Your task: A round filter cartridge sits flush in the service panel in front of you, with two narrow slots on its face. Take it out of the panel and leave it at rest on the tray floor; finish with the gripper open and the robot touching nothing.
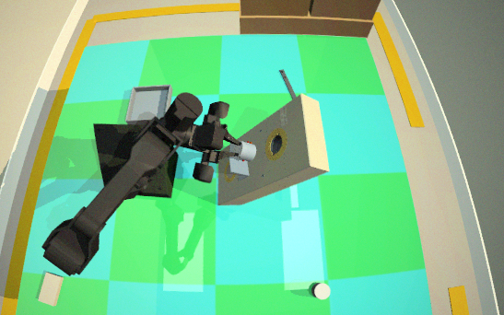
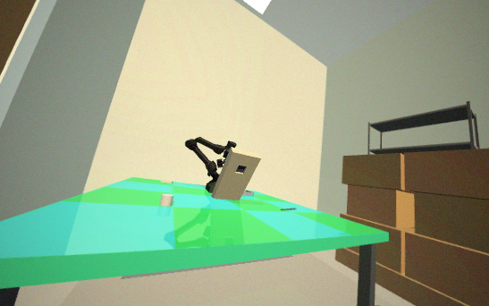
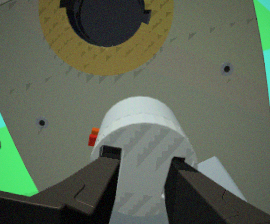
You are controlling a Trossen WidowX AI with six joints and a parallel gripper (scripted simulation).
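Now: gripper tip 1 cm short of the round filter cartridge and 1 cm above it. From my gripper tip the other things lie so: grey tray 31 cm to the left, 31 cm behind, 19 cm below; pale block 64 cm behind, 31 cm to the right, 20 cm below; grey service panel 5 cm below, 5 cm ahead, 1 cm to the right.
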